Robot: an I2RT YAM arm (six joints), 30 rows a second.
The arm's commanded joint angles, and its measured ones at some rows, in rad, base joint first. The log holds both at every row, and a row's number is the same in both.
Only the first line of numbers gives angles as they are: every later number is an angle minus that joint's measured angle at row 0.
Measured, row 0: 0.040 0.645 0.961 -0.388 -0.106 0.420
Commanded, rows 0 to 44: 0.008 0.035 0.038 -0.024 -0.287 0.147; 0.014 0.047 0.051 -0.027 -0.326 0.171; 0.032 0.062 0.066 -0.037 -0.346 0.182; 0.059 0.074 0.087 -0.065 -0.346 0.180; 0.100 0.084 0.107 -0.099 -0.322 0.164; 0.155 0.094 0.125 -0.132 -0.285 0.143; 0.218 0.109 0.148 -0.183 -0.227 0.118; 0.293 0.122 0.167 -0.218 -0.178 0.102; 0.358 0.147 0.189 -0.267 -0.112 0.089; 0.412 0.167 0.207 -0.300 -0.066 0.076; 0.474 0.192 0.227 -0.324 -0.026 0.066; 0.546 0.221 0.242 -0.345 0.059 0.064; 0.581 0.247 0.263 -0.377 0.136 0.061; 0.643 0.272 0.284 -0.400 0.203 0.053; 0.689 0.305 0.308 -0.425 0.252 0.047; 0.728 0.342 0.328 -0.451 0.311 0.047; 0.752 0.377 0.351 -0.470 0.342 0.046; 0.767 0.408 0.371 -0.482 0.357 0.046; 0.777 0.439 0.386 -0.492 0.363 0.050; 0.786 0.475 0.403 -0.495 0.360 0.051; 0.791 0.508 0.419 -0.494 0.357 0.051; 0.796 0.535 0.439 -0.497 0.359 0.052; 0.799 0.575 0.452 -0.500 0.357 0.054; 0.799 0.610 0.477 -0.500 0.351 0.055; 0.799 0.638 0.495 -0.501 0.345 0.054; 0.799 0.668 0.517 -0.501 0.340 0.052; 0.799 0.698 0.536 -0.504 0.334 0.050; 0.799 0.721 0.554 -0.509 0.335 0.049; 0.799 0.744 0.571 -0.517 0.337 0.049; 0.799 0.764 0.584 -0.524 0.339 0.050; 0.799 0.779 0.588 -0.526 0.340 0.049; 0.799 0.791 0.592 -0.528 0.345 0.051; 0.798 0.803 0.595 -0.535 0.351 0.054; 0.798 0.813 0.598 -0.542 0.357 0.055; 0.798 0.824 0.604 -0.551 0.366 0.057; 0.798 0.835 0.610 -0.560 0.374 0.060; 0.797 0.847 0.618 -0.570 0.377 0.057; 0.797 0.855 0.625 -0.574 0.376 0.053; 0.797 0.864 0.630 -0.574 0.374 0.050; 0.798 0.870 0.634 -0.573 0.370 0.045; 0.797 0.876 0.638 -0.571 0.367 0.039; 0.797 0.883 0.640 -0.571 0.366 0.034; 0.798 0.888 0.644 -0.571 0.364 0.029; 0.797 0.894 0.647 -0.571 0.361 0.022; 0.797 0.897 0.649 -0.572 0.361 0.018
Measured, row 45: 0.792 0.891 0.622 -0.559 0.348 0.039
